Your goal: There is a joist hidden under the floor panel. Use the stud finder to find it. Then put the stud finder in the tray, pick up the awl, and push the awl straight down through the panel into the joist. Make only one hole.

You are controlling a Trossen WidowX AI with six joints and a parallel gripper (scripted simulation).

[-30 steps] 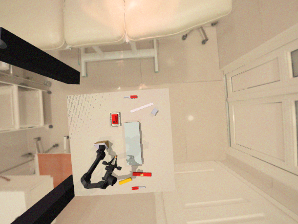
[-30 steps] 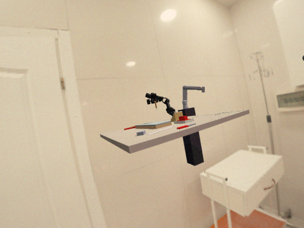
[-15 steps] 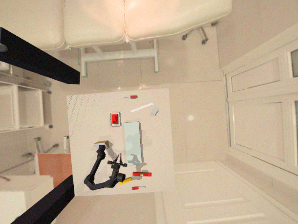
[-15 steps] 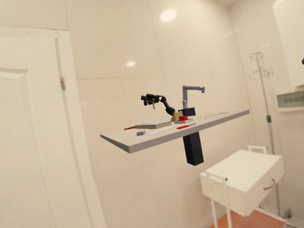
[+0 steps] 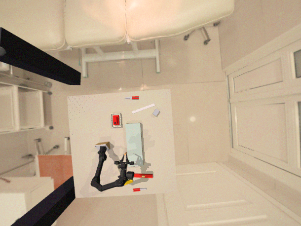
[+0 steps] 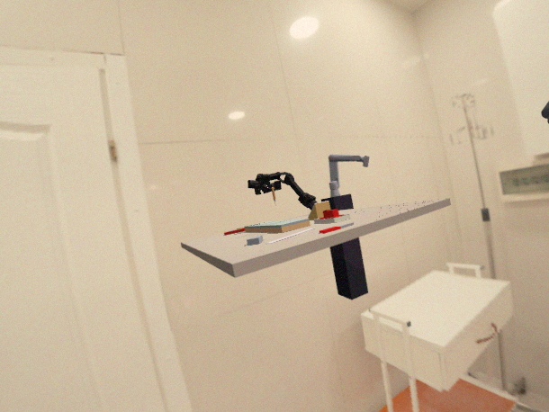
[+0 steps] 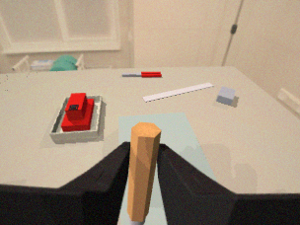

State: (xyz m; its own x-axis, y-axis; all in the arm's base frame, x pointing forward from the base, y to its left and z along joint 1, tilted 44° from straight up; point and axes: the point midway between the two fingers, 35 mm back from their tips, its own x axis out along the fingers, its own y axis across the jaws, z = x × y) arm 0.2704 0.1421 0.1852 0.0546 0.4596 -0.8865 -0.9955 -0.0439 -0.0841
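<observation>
Right now the awl is 1 cm to the right of my gripper tip and 5 cm below it. Also, from my gripper tip: stud finder 18 cm behind, 30 cm to the left, 20 cm below; cream tray 18 cm behind, 32 cm to the left, 23 cm below; red level 18 cm ahead, 36 cm to the right, 23 cm below.
</observation>
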